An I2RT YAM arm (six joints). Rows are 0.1 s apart.
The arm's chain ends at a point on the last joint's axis. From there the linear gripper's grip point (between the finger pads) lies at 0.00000 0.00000 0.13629 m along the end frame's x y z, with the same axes.
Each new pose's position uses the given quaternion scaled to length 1; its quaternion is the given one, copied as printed.
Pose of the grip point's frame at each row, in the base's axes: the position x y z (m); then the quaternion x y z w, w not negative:
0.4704 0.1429 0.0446 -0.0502 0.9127 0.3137 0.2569
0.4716 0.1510 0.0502 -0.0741 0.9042 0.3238 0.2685
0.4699 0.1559 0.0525 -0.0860 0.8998 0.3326 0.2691
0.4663 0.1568 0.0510 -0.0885 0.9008 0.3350 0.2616
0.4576 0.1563 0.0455 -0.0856 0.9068 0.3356 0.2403
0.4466 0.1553 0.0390 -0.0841 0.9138 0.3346 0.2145
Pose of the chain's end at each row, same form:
0.4108 0.0613 0.1361 -0.0502 0.9127 0.3137 0.2569
0.4120 0.0658 0.1383 -0.0741 0.9042 0.3238 0.2685
0.4117 0.0680 0.1389 -0.0860 0.8998 0.3326 0.2691
0.4101 0.0682 0.1380 -0.0885 0.9008 0.3350 0.2616
0.4060 0.0677 0.1353 -0.0856 0.9068 0.3356 0.2403
0.4008 0.0670 0.1322 -0.0841 0.9138 0.3346 0.2145

